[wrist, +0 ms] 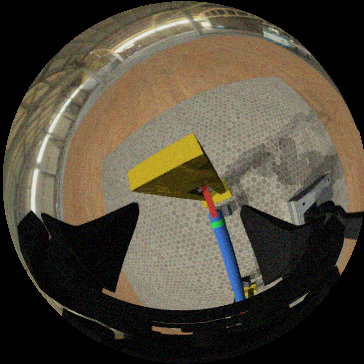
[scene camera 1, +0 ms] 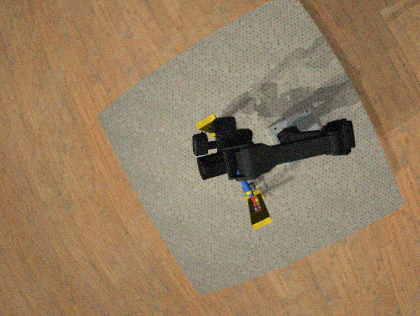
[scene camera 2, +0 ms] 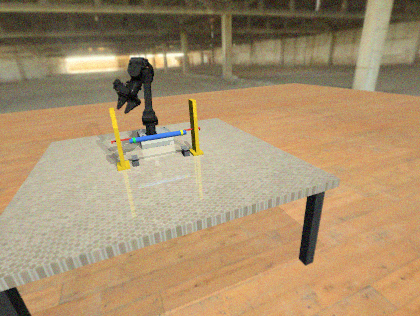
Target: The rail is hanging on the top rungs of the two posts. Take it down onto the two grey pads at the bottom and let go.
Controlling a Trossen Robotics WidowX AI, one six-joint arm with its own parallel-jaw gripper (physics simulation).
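Places are measured from the arm's base along level axes (x ahead, y left, z up), in millimetres.
Where they show: gripper, between the fingertips: (wrist: 191,209) (scene camera 2: 121,111); arm's base, origin of its link: (wrist: 311,216) (scene camera 1: 285,136) (scene camera 2: 151,134).
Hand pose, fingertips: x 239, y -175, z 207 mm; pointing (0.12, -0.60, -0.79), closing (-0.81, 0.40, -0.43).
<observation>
Things, the pixels of their centre, and the offset from my fingertips. Level surfaces: height alone.
- blue rail, middle of its body: (wrist: 233,271) (scene camera 1: 235,166) (scene camera 2: 158,136) dz -150, dx +21, dy +157 mm
- left yellow post, middle of its body: (wrist: 203,187) (scene camera 1: 212,125) (scene camera 2: 118,139) dz -131, dx +5, dy -42 mm
- right yellow post, middle of its body: (scene camera 1: 257,207) (scene camera 2: 194,127) dz -131, dx +37, dy +357 mm
- patterned table, height of its surface: dz -281 mm
The blue rail (scene camera 1: 244,185) (scene camera 2: 159,136) (wrist: 227,252) has red ends, a green band and a yellow band. Its ends meet the left yellow post (scene camera 2: 117,137) (wrist: 167,175) and the right yellow post (scene camera 2: 194,125) (scene camera 1: 260,212), well above the table. Two small grey pads (scene camera 2: 135,162) (scene camera 2: 186,152) sit beside the post feet, below the rail. My gripper (scene camera 2: 123,109) (wrist: 191,209) is open and empty, above the rail and nearer the left, green-banded end. In the wrist view the rail runs lengthwise, below the fingers. The arm hides much of the rail in the top view.
The patterned table (scene camera 1: 165,210) (scene camera 2: 240,165) carries the posts and the arm's light grey base plate (scene camera 2: 159,142) (wrist: 300,206), which stands behind the rail in the second scene view. The tall left post rises close to the fingers. Arm shadows lie on the table.
</observation>
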